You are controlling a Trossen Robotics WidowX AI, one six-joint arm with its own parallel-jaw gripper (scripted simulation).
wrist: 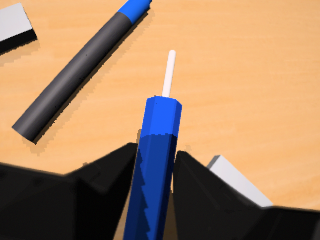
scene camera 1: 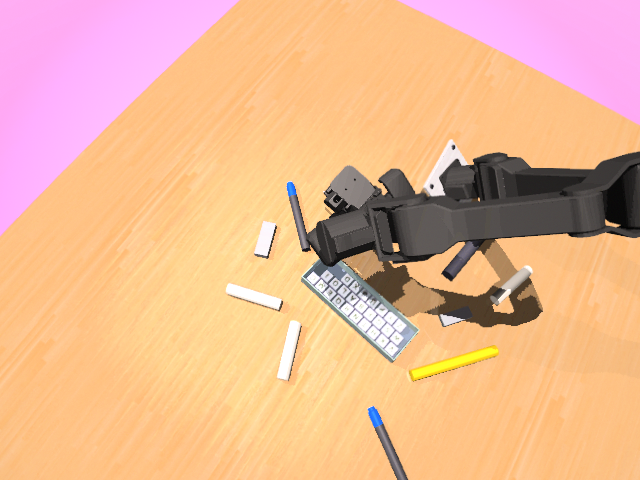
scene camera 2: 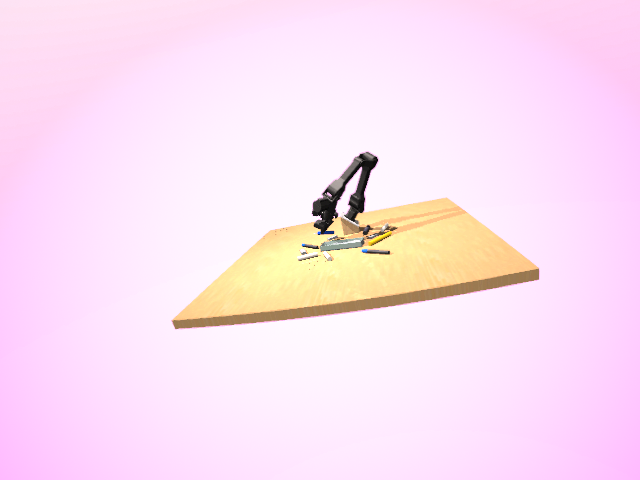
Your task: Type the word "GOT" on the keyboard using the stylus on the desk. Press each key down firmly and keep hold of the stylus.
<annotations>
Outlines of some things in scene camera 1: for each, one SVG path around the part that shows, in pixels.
My gripper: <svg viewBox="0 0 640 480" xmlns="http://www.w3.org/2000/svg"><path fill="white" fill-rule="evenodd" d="M315 227L307 233L306 240L322 263L333 267L340 260L329 263L325 259L318 243ZM323 192L326 196L324 203L334 212L329 218L362 209L367 213L367 204L415 194L412 184L400 168L391 168L379 177L379 183L382 183L388 191L383 195L381 188L373 185L368 178L352 165L346 165Z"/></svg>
A yellow stick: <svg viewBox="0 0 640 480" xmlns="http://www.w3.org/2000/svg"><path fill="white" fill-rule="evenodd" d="M497 347L492 345L410 369L409 374L412 381L416 381L499 355Z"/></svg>
</annotations>
